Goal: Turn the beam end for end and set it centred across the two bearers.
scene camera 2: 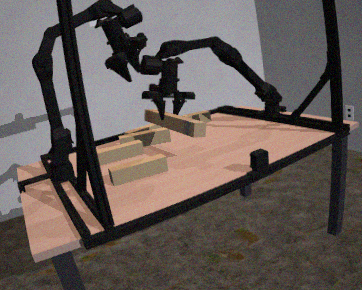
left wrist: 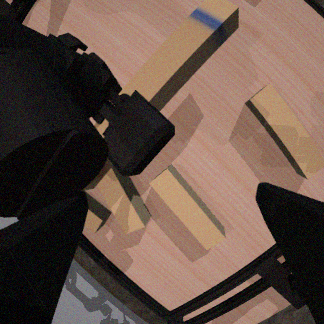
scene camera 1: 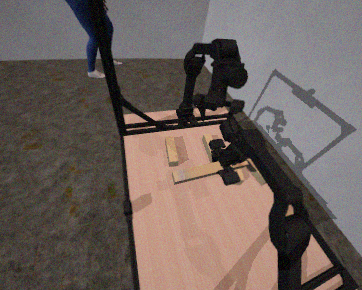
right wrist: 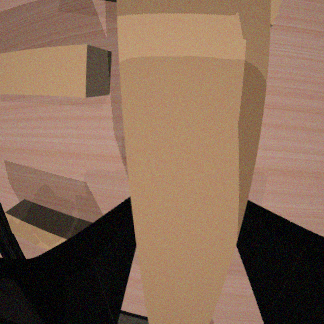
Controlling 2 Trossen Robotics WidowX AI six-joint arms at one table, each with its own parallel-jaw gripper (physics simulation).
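Places are measured from the left arm's base along level axes (x ahead, y left, z up), in millimetres.
Pixels of known places: left gripper, fingertip midpoint: [scene camera 2: 135, 76] [left wrist: 172, 196] [scene camera 1: 214, 123]; right gripper, fingertip midpoint: [scene camera 2: 168, 120] [left wrist: 133, 107] [scene camera 1: 215, 168] [right wrist: 184, 203]; left arm's base, origin of the base link: [scene camera 2: 63, 178] [scene camera 1: 182, 122]; right arm's base, origin of the base link: [scene camera 2: 272, 114].
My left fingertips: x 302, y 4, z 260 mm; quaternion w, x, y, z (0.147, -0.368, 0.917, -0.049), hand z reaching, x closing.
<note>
Ahead of a thing's pixels: the offset from my left fingertips to its top centre.
The long wooden beam @(dx +103, dy -9, dz -141 mm) [scene camera 1: 197, 173] [scene camera 2: 187, 125] [left wrist: 175, 60] [right wrist: 182, 125] is held raised above the table. Its blue band shows in the left wrist view near its upper right end. My right gripper [scene camera 1: 225, 163] [scene camera 2: 170, 115] [right wrist: 184, 203] is shut on the beam away from the banded end, pointing down. My left gripper [scene camera 2: 129, 75] [left wrist: 172, 196] is open and empty, high above the table, apart from the beam. Shorter wooden blocks lie below: one @(dx -94, dy -131, dz -235 mm) [scene camera 1: 171, 151] [scene camera 2: 140, 170] [left wrist: 285, 130] stands apart, another @(dx -71, dy +91, dz -235 mm) [scene camera 2: 120, 151] [left wrist: 187, 207] lies beside it. I cannot tell which are the bearers.
Further blocks lie close together @(dx +66, dy +164, dz -229 mm) [left wrist: 127, 200] and near the beam's far side, partly hidden by my right gripper. The black table frame [scene camera 1: 128, 225] [scene camera 2: 185, 202] runs along the edge, with an upright post [scene camera 2: 80, 110]. A small black box [scene camera 2: 259, 161] sits on the frame.
</note>
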